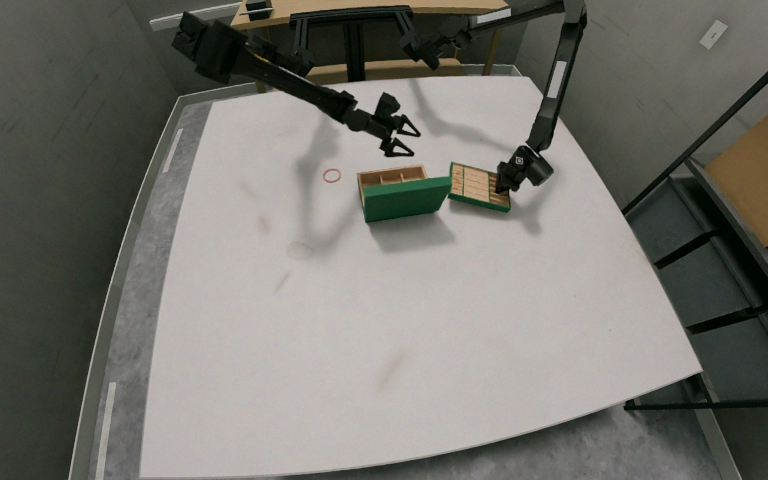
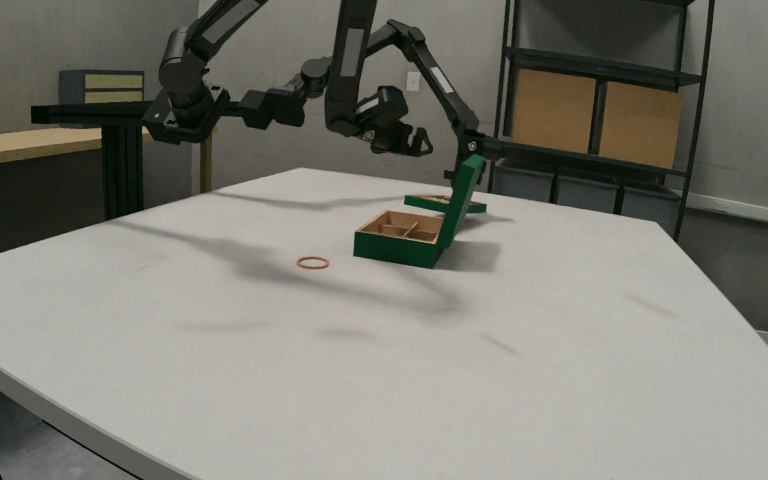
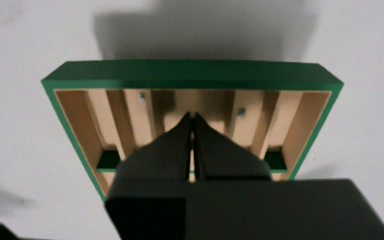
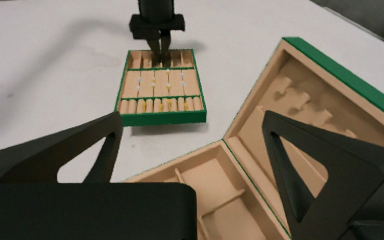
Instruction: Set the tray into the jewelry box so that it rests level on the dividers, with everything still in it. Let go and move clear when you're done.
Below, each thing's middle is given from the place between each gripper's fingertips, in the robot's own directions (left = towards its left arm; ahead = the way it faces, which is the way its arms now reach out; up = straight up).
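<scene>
From the green jewelry box (image 1: 414, 193), my left hand is 340 mm to the left, 80 mm beyond it and 60 mm lower than it.
As for my right hand (image 2: 416, 149), the green jewelry box is 60 mm to the right of that hand, 30 mm in front of it and 120 mm below it.
</scene>
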